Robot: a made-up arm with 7 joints.
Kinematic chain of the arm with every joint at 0, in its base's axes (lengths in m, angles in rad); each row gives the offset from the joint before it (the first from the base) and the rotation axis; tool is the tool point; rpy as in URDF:
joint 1: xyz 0 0 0.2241 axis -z
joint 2: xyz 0 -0.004 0.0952 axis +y
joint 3: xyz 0 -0.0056 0.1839 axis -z
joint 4: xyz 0 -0.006 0.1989 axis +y
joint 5: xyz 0 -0.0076 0.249 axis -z
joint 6: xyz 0 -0.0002 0.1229 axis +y
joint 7: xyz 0 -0.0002 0.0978 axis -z
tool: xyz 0 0 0 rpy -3.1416 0 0
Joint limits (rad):
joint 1: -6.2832..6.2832
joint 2: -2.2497..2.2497
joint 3: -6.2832..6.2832
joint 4: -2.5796..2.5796
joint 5: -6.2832..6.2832
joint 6: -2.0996..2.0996
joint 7: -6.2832..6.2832
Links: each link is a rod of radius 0.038 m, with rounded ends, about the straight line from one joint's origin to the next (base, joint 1, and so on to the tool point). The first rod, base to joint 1, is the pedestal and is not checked.
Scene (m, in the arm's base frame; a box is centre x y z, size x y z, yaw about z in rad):
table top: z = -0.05
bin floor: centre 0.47 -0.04 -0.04 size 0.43 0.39 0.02 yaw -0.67
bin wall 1: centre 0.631 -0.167 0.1 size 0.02 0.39 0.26 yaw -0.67
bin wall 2: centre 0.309 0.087 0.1 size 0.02 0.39 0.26 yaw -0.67
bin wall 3: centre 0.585 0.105 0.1 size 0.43 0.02 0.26 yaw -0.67
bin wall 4: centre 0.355 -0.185 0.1 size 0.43 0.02 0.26 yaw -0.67
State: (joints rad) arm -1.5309 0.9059 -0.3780 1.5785 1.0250 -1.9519 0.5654
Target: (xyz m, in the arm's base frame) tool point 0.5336 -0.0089 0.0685
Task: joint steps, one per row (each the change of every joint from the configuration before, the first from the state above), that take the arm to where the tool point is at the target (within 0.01 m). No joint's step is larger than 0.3 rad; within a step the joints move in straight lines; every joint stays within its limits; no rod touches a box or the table.
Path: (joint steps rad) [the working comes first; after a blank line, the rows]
Joints at the target: -0.1829 1.3774 0.4371 1.5181 0.8603 -1.7068 0.5654
Straight joint move there: touches bin wall 2, bin wall 3.

1: 0.2030 -0.0788 0.2305 0.0361 0.0132 0.0453 0.1261
2: 0.2030 -0.0789 0.2305 0.0361 0.0132 0.0453 0.1262
3: 0.2031 -0.0788 0.2305 0.0360 0.0133 0.0453 0.1261
4: 0.2030 -0.0789 0.2305 0.0361 0.0132 0.0453 0.1262
5: 0.2518 0.1028 -0.0239 -0.0208 -0.0948 -0.0673 -0.2523
6: 0.2519 0.1028 -0.0239 -0.0209 -0.0948 -0.0674 -0.2523
7: 0.0161 0.2906 -0.0295 -0.0815 -0.0140 0.0993 0.0000
8: 0.0161 0.2907 -0.0296 -0.0815 -0.0140 0.0993 0.0000

